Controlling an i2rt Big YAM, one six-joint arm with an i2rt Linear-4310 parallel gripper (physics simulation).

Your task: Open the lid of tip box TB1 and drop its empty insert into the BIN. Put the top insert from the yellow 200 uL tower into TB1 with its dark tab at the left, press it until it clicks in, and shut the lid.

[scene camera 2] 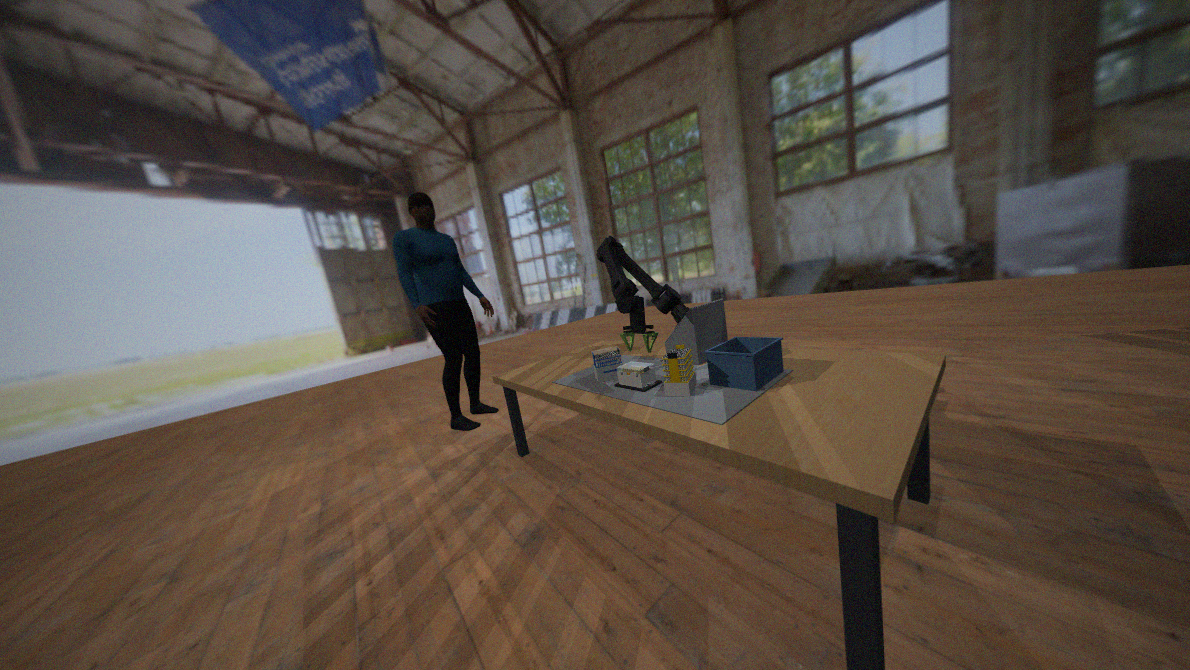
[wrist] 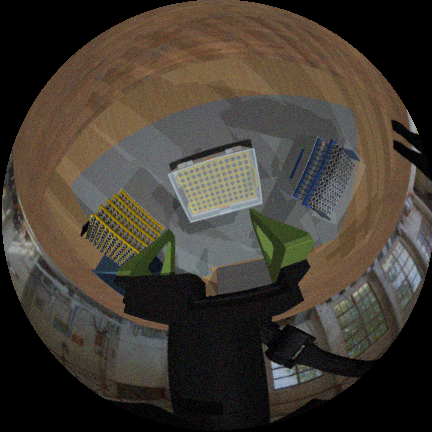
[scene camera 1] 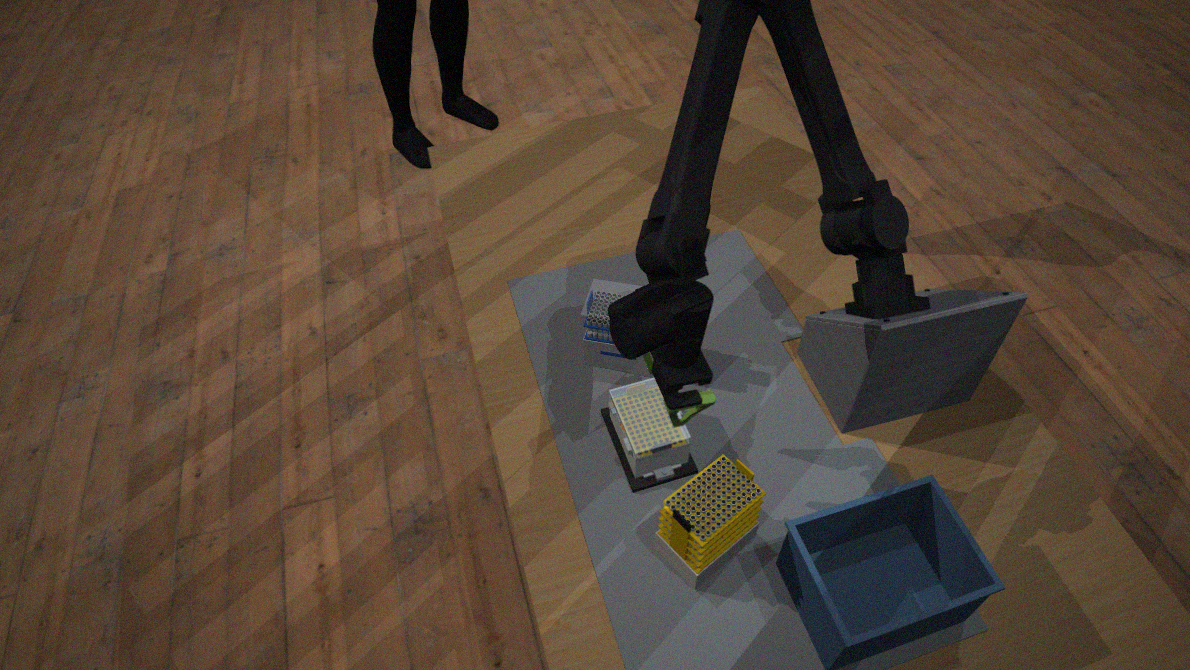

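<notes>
The tip box TB1 (scene camera 1: 651,422) (scene camera 2: 636,376) (wrist: 218,182) has its clear lid shut. A yellow insert with open, empty-looking holes shows through the lid. The yellow tower (scene camera 1: 714,499) (scene camera 2: 678,367) (wrist: 126,225) is a stack of several inserts filled with tips. Its dark tab (scene camera 1: 682,521) faces the lower left in scene camera 1. The blue BIN (scene camera 1: 799,574) (scene camera 2: 732,372) stands beside the tower, and its inside looks empty in scene camera 1. My gripper (scene camera 1: 663,391) (scene camera 2: 639,346) (wrist: 208,223) is open and empty, above and beside TB1's edge on the arm-base side.
A blue-edged tip rack (scene camera 1: 601,312) (scene camera 2: 607,359) (wrist: 327,175) stands on TB1's other side from the yellow tower. TB1 sits in a black holder (scene camera 1: 637,482) on the grey mat (scene camera 1: 616,574). The grey arm mount (scene camera 1: 916,366) stands behind. A person (scene camera 2: 433,274) stands beyond the table.
</notes>
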